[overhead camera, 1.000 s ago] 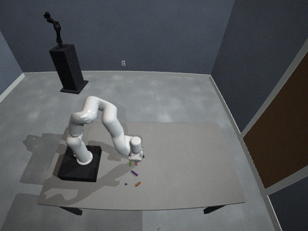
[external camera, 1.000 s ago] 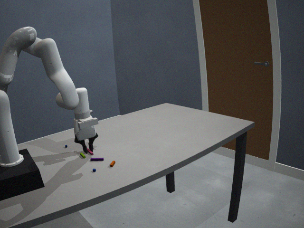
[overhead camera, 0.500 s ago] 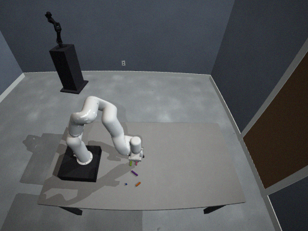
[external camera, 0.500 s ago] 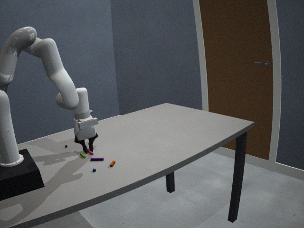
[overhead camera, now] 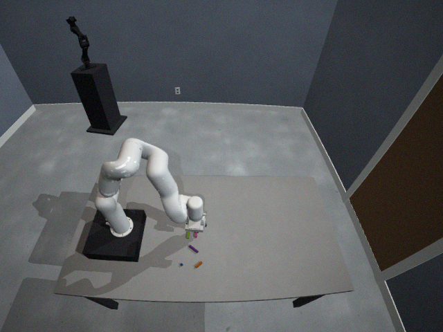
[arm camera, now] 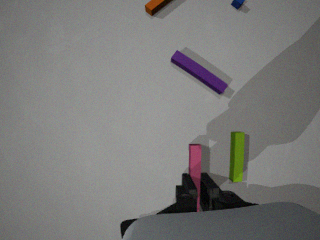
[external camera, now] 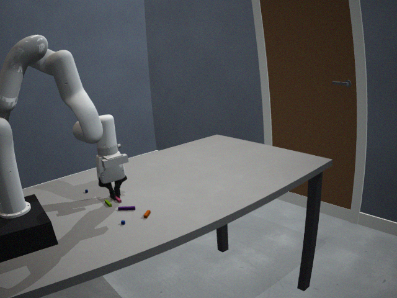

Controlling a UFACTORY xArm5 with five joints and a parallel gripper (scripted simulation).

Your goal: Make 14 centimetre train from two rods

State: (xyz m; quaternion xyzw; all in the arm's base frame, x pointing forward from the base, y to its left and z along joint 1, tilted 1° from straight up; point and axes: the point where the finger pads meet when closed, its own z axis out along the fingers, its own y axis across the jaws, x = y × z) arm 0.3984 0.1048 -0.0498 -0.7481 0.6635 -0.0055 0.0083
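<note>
My hand is 2 cm above the pink rod. From my hand the other things lie so: lime rod 4 cm behind, 4 cm to the right, 2 cm below; orange rod 5 cm ahead, 20 cm to the right, 2 cm below; purple rod 1 cm ahead, 12 cm to the right, 2 cm below.
</note>
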